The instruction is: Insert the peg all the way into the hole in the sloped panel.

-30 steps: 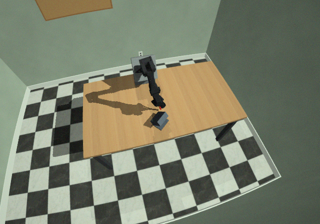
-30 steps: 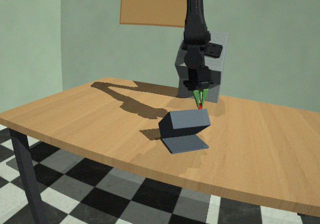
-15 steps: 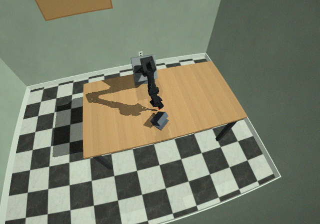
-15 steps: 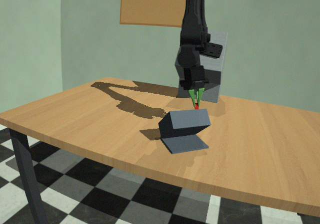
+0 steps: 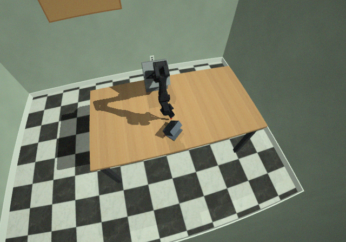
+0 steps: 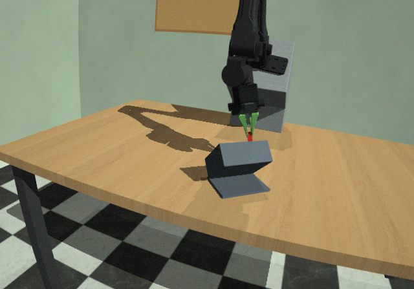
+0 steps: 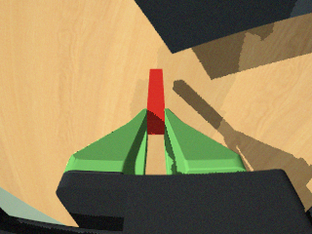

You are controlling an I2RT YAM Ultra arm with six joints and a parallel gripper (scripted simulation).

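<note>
Now: the grey base plate 130 mm ahead of my hand, 40 mm to the left of it and 90 mm below it. From my hand the other things lie so: red peg: 10 mm to the left, 30 mm below.
</note>
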